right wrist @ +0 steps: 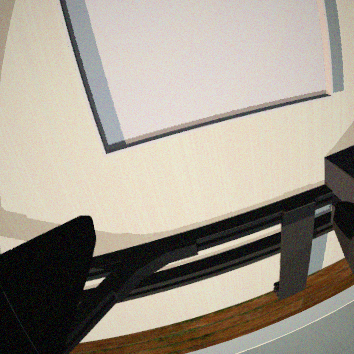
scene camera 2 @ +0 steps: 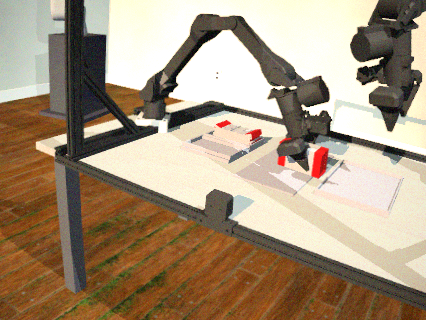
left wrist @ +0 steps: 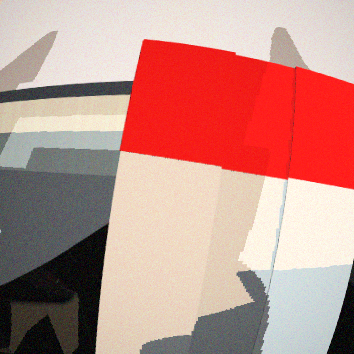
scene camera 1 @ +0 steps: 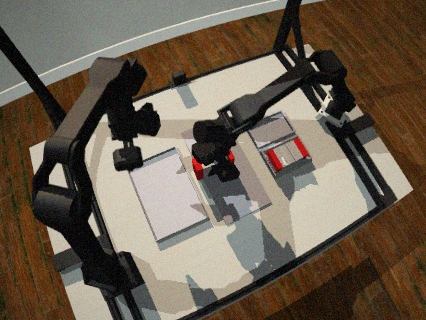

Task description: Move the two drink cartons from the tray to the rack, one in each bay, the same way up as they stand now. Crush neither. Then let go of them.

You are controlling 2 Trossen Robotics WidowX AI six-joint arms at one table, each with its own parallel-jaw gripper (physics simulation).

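Places are measured from the left arm's base along level axes (x back, y right, z up), in centimetres.
Where they show: left gripper, fingertip midpoint: [scene camera 2: 310,166] [left wrist: 203,225] [scene camera 1: 205,169]; right gripper, fingertip midpoint: [right wrist: 218,222] [scene camera 2: 396,123]; left arm's base, link origin: [scene camera 2: 153,116] [scene camera 1: 334,110]; right arm's base, link origin: [scene camera 1: 113,275].
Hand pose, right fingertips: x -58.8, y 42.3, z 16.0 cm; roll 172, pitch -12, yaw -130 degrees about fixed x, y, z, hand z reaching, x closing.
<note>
Things, the pixels of their top centre, and the offset from my right fingertips. "pt": a spot on its surface instead. Level surfaces: height alone.
- drink carton, top centre: [scene camera 2: 305,143] [scene camera 1: 213,159] dy -16.3, dx +15.6, dz -12.0 cm
- flat grey mat, surface height: dz -19.2 cm
- red carton, top centre: [scene camera 2: 237,129] [scene camera 1: 288,153] dy -34.5, dx +32.0, dz -15.4 cm
- two-bay rack, top centre: [scene camera 2: 225,140] [scene camera 1: 278,140] dy -29.9, dx +35.7, dz -17.6 cm
- small black block, surface spot: [scene camera 2: 219,205] [scene camera 1: 176,74] pt dy +13.9, dx +37.5, dz -15.8 cm
A drink carton [scene camera 1: 198,169] [scene camera 2: 320,162] [left wrist: 165,210], white slabs side by side with red ends, is upright on the flat grey mat [scene camera 1: 252,190] [scene camera 2: 260,172]. My left gripper [scene camera 1: 215,162] [scene camera 2: 302,155] is around it from above, one finger on each long side; the slabs are pressed together, and the fingers are shut on it. Another white and red carton [scene camera 1: 287,155] [scene camera 2: 233,132] is in one bay of the two-bay rack [scene camera 1: 272,129] [scene camera 2: 215,148]; the other bay is empty. My right gripper [scene camera 1: 128,159] [scene camera 2: 391,117] [right wrist: 218,222] is open and empty, high above the table.
A wide, low-rimmed tray [scene camera 1: 167,195] [scene camera 2: 362,187] [right wrist: 215,60] is empty beside the mat. A small black block [scene camera 1: 179,77] [scene camera 2: 219,205] is fixed on the table's frame. Black rails run along the table's sides.
</note>
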